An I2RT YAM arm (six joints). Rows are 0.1 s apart.
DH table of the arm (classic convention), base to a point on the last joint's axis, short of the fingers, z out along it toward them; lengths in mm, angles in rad. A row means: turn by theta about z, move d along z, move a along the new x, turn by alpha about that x. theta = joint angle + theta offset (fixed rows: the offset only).
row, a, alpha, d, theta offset
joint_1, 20, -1.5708, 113.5, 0
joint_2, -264, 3.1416, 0, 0
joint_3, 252.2, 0, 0, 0.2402
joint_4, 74, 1.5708, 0, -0.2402
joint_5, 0, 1.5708, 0, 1.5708
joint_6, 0, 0, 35.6, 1.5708
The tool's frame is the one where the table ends.
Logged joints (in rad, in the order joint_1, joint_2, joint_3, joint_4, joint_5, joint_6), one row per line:
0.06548 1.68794 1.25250 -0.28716 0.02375 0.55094
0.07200 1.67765 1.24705 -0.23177 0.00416 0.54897
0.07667 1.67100 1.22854 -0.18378 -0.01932 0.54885
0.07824 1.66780 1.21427 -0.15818 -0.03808 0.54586
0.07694 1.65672 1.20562 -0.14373 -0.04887 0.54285
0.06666 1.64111 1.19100 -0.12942 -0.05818 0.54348
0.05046 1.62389 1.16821 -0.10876 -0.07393 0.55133
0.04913 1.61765 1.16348 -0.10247 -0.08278 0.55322
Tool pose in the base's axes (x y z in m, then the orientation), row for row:
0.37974 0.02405 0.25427 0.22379 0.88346 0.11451 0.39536
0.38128 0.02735 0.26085 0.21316 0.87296 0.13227 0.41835
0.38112 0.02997 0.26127 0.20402 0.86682 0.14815 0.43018
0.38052 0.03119 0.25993 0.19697 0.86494 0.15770 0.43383
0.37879 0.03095 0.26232 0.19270 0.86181 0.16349 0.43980
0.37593 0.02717 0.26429 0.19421 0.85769 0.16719 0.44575
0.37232 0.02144 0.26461 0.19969 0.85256 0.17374 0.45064
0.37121 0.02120 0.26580 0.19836 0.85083 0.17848 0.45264
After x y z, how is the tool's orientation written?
As a quaternion, x y z w.
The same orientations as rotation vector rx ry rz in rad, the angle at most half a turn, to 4 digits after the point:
0.5674 2.2398 0.2903
0.5347 2.1897 0.3318
0.5090 2.1626 0.3696
0.4906 2.1543 0.3928
0.4787 2.1407 0.4061
0.4811 2.1248 0.4142
0.4936 2.1074 0.4295
0.4899 2.1012 0.4408

